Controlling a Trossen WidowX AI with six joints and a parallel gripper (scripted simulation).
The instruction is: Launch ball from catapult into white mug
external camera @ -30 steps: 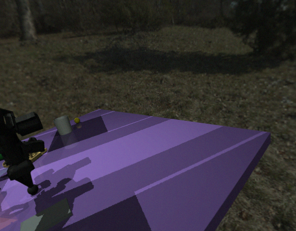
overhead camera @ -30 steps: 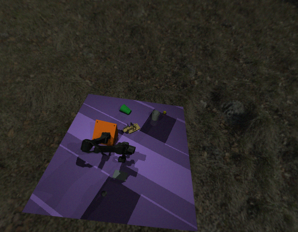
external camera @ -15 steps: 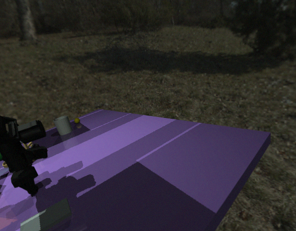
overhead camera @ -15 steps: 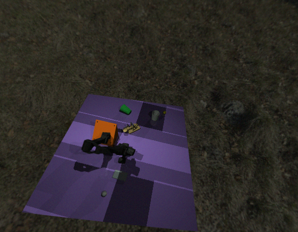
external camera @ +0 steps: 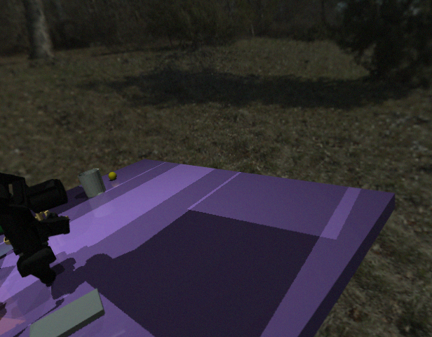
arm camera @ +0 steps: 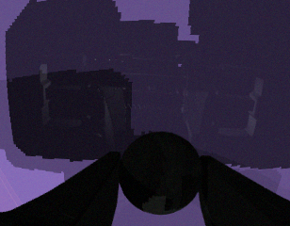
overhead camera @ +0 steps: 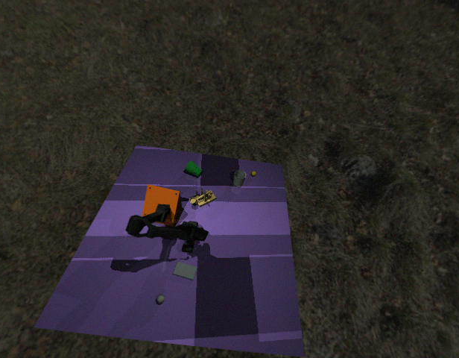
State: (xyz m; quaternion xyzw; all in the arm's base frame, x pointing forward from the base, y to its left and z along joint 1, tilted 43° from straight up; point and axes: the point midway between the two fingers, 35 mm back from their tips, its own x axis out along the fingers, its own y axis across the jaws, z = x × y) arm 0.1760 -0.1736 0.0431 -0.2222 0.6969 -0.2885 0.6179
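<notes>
My gripper tip is 32 cm to the right of the wooden catapult, 4 cm below it and 1 cm short of it. Round my gripper tip: black ball 1 cm above; then grey flat plate 17 cm to the right, 1 cm behind; then grey ball 32 cm to the right, 11 cm behind, 1 cm above.
</notes>
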